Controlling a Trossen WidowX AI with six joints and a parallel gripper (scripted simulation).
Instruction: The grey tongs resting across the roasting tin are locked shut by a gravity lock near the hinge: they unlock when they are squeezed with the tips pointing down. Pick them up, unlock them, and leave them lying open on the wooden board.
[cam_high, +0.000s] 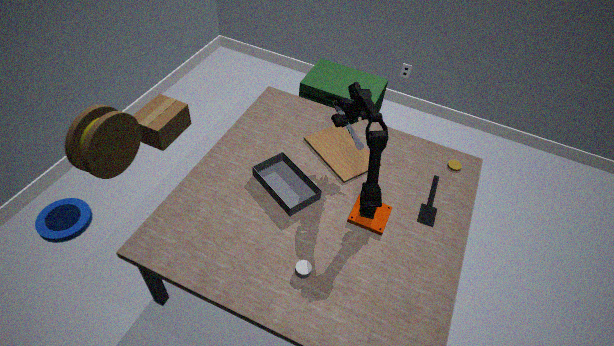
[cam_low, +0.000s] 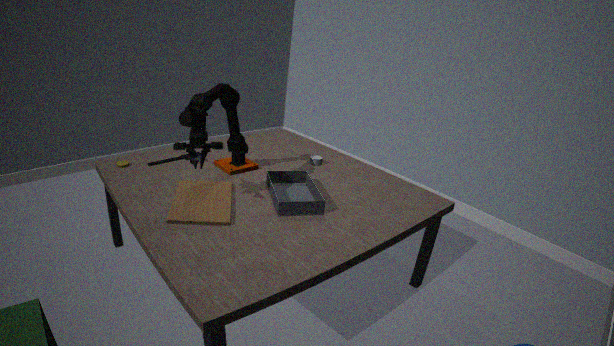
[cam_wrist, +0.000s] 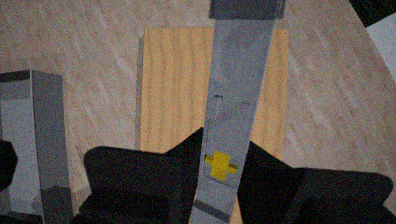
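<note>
The yellow lock piece is 40 mm above my gripper tip, 10 mm to the left of it and 10 mm behind it. From my gripper tip the other things lie so: roasting tin: 340 mm to the left, 200 mm ahead, 120 mm below; then black spatula: 480 mm behind, 240 mm to the left, 150 mm below; then wooden board: 150 mm below, 30 mm to the left, 10 mm behind.
</note>
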